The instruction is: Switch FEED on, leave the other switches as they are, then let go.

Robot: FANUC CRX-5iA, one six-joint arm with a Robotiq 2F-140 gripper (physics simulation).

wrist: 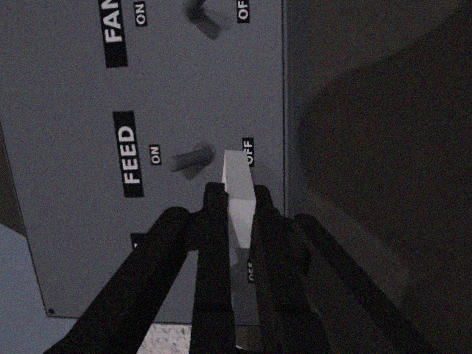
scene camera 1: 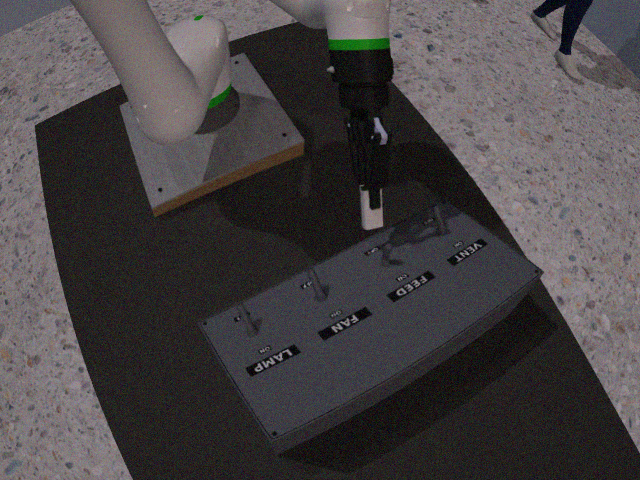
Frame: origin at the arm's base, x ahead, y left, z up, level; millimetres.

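Seen in the pictures: gripper, fingertip midpoint: point(wrist: 233, 169) point(scene camera 1: 372, 226).
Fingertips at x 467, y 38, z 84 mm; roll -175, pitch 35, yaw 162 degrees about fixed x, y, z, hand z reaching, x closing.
Offsets run from my fingertips to a thing's middle. "spot": to the spot under its first point. Level surfaces: height alone.
The grey switch panel {62 mm down, 114 mm ahead, 80 mm right} point(scene camera 1: 392, 351) point(wrist: 65, 100) bears four levers. The FEED lever {spot: 32 mm down, 55 mm ahead, 5 mm left} point(scene camera 1: 394, 259) point(wrist: 191, 159) leans toward its ON mark. The LAMP lever {14 mm down, 0 mm ahead, 245 mm right} point(scene camera 1: 248, 319) and the FAN lever {14 mm down, 17 mm ahead, 127 mm right} point(scene camera 1: 318, 285) lean toward OFF. The VENT lever {14 mm down, 51 mm ahead, 111 mm left} point(scene camera 1: 439, 219) also leans toward OFF in the scene view; in the wrist view the fingers largely cover its area. My gripper point(scene camera 1: 372, 225) point(wrist: 233, 169) is shut and empty, its pale fingertips above the panel's back edge, on the OFF side of the FEED lever and apart from it.
The robot's base plate point(scene camera 1: 258, 121) stands behind the panel on the dark table top {126 mm down} point(scene camera 1: 170, 258). The arm's shadow falls across the FEED and VENT side of the panel. A person's legs point(scene camera 1: 569, 28) show on the speckled floor at the top right.
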